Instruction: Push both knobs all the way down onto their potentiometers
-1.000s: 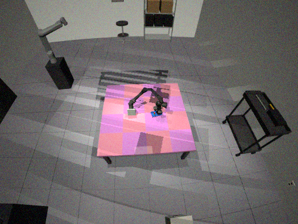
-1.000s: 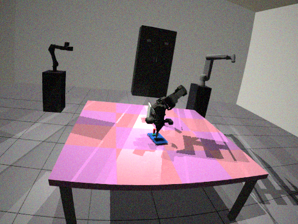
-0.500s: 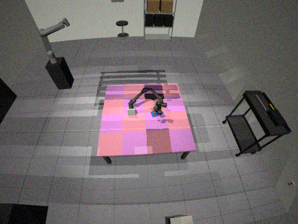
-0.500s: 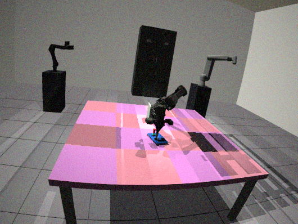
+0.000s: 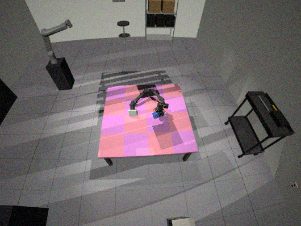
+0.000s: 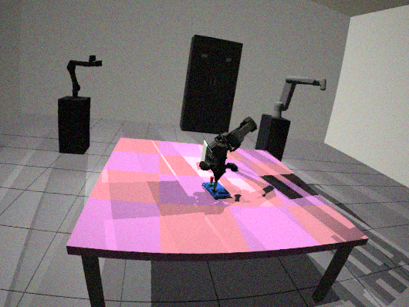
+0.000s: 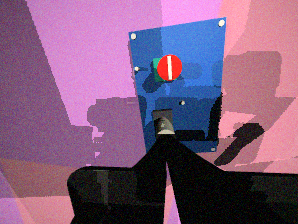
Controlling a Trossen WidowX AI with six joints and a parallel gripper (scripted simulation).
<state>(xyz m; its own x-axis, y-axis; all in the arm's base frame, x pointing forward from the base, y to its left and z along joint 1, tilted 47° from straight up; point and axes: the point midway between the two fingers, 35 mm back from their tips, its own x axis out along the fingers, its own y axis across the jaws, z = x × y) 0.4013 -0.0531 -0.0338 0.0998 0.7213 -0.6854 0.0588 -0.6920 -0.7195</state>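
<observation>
My gripper tip is 6 cm past the red knob and 1 cm above it.
</observation>
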